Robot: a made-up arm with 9 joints.
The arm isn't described. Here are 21 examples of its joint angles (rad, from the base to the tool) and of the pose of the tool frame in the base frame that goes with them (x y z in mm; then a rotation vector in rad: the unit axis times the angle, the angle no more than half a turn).
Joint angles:
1: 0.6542 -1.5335 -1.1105 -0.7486 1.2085 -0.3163 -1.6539 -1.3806 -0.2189
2: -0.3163 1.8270 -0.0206 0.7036 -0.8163 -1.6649 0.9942 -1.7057 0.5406
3: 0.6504 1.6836 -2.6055 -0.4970 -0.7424 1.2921 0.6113 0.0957 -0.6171
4: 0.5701 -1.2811 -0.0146 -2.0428 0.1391 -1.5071 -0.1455 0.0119 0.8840
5: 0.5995 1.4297 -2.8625 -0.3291 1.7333 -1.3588 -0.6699 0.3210 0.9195
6: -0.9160 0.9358 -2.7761 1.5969 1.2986 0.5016 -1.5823 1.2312 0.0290
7: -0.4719 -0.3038 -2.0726 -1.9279 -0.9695 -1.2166 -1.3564 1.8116 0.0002
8: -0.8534 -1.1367 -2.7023 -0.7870 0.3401 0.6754 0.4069 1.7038 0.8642
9: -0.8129 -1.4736 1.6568 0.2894 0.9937 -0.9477 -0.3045 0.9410 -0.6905
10: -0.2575 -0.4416 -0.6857 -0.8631 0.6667 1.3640 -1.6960 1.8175 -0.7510
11: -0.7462 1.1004 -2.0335 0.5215 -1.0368 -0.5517 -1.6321 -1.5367 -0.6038
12: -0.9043 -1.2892 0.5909 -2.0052 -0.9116 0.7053 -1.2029 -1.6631 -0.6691
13: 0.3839 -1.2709 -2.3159 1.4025 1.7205 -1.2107 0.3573 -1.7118 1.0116
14: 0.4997 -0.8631 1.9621 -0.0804 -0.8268 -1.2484 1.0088 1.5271 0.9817
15: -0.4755 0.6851 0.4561 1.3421 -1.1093 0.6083 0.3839 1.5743 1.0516
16: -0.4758 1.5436 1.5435 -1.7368 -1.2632 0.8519 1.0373 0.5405 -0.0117
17: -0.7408 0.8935 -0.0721 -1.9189 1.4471 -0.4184 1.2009 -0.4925 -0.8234
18: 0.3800 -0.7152 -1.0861 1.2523 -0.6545 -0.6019 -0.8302 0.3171 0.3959
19: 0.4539 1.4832 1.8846 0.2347 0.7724 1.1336 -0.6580 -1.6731 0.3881
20: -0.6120 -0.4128 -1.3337 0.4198 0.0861 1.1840 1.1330 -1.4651 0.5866
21: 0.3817 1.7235 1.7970 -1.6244 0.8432 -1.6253 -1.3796 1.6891 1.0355
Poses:
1: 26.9 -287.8 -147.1 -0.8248 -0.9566 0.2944
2: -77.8 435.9 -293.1 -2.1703 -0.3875 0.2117
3: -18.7 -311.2 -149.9 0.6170 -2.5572 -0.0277
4: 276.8 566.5 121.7 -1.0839 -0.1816 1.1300
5: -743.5 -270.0 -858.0 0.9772 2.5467 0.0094
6: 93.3 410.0 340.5 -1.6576 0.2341 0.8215
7: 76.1 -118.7 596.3 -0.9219 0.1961 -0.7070
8: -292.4 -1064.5 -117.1 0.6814 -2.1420 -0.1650
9: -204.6 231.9 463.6 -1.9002 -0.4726 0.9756
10: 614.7 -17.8 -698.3 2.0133 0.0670 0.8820
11: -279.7 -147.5 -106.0 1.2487 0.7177 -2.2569
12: 417.1 -246.2 0.4 1.5779 -1.6934 1.0040
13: 521.8 85.0 126.5 -0.5638 0.1611 0.1343
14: 20.7 -472.6 -550.8 -0.2731 2.0133 -0.1525
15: 167.5 389.1 169.8 -1.2803 -0.2273 0.8934
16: -11.7 -198.1 48.3 -2.1113 1.1119 0.0827
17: 151.7 -231.1 -464.4 1.2988 -0.7122 0.2608
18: 401.6 -112.1 -783.1 1.1059 0.7162 0.9431
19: -147.5 -545.0 -482.6 0.0048 0.9499 -0.7187
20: 457.1 17.0 -193.1 -2.2318 -0.1530 -1.1319
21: -301.6 608.2 -817.0 -1.4939 -2.0863 -1.4082
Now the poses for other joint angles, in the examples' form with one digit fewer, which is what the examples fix.
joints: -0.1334 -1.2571 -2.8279 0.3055 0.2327 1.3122 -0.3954 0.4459 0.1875
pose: -165 -820 139 -0.559 0.911 -0.943
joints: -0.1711 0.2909 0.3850 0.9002 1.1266 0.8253 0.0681 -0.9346 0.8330
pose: -765 -214 -104 -0.176 -2.285 1.467
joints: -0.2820 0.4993 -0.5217 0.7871 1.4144 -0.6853 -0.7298 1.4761 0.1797
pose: -772 477 -446 -0.212 -1.632 -2.252
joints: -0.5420 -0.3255 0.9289 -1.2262 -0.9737 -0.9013 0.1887 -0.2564 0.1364
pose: -537 -631 -205 0.459 2.698 -0.427
